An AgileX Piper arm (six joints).
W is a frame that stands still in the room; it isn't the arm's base.
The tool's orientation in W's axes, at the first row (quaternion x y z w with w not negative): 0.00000 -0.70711 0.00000 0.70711
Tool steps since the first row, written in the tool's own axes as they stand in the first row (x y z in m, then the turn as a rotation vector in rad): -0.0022 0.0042 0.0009 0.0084 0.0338 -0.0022; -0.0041 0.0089 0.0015 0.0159 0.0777 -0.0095; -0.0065 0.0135 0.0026 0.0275 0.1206 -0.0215; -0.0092 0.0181 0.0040 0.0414 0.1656 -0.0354; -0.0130 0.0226 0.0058 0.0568 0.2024 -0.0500; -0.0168 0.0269 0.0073 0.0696 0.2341 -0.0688; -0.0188 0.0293 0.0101 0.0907 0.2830 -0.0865
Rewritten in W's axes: -0.0009 0.0042 -0.0022 0.0022 0.0338 0.0084; -0.0015 0.0089 -0.0041 0.0095 0.0777 0.0159; -0.0026 0.0135 -0.0065 0.0215 0.1206 0.0275; -0.0040 0.0181 -0.0092 0.0354 0.1656 0.0414; -0.0058 0.0226 -0.0130 0.0500 0.2024 0.0568; -0.0073 0.0269 -0.0168 0.0688 0.2341 0.0696; -0.0101 0.0293 -0.0188 0.0865 0.2830 0.0907
